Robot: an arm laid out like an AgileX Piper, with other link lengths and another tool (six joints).
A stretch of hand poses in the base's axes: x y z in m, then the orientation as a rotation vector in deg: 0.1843 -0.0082 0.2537 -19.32 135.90 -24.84; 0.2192 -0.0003 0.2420 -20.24 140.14 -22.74; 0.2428 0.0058 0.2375 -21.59 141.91 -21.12; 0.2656 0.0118 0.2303 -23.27 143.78 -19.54; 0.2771 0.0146 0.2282 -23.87 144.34 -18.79; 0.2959 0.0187 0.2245 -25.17 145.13 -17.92; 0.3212 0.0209 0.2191 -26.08 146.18 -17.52; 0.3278 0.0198 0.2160 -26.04 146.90 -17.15; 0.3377 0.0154 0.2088 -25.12 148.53 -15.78; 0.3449 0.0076 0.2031 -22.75 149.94 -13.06
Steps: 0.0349 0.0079 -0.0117 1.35 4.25 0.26; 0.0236 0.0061 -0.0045 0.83 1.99 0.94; 0.0228 0.0060 -0.0072 0.70 2.18 1.12; 0.0115 0.0028 -0.0021 0.38 0.68 0.46; 0.0188 0.0041 -0.0037 0.30 1.07 0.91; 0.0253 0.0022 -0.0054 0.03 1.23 0.48; 0.0066 -0.0011 -0.0031 0.23 0.70 -0.11; 0.0099 -0.0044 -0.0072 1.07 1.43 -0.70; 0.0072 -0.0078 -0.0057 2.32 1.00 -1.39
